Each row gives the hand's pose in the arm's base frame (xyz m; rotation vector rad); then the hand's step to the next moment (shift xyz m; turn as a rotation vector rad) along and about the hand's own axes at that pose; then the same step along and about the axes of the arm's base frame.
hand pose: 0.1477 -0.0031 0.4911 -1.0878 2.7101 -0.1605
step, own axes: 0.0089 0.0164 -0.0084 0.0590 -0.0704 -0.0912
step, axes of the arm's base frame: -0.0193 0.0058 0.0038 -0.0162 -0.0898 0.0918
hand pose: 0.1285 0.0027 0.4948 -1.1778 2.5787 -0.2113
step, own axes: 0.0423 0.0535 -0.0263 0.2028 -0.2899 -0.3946
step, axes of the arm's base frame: -0.0730 0.0032 0.0025 -0.0481 -0.3390 0.4045
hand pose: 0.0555 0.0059 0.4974 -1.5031 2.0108 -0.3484
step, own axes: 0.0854 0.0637 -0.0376 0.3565 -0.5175 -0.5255
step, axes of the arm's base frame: -0.0876 -0.0644 -0.0306 0.0226 -0.5750 0.5830
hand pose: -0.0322 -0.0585 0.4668 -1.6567 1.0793 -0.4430
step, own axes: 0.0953 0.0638 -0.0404 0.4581 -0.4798 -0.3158
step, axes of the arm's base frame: -0.0074 -0.1034 -0.0636 0.2137 -0.5411 0.4487
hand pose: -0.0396 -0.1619 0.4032 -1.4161 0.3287 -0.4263
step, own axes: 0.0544 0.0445 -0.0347 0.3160 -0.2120 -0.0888
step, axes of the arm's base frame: 0.0358 -0.0516 -0.0469 0.2181 -0.2483 0.2085
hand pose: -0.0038 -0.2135 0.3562 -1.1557 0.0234 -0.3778
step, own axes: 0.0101 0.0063 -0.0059 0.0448 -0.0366 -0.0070
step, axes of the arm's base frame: 0.0100 -0.0061 -0.0063 0.0303 -0.0325 0.0377
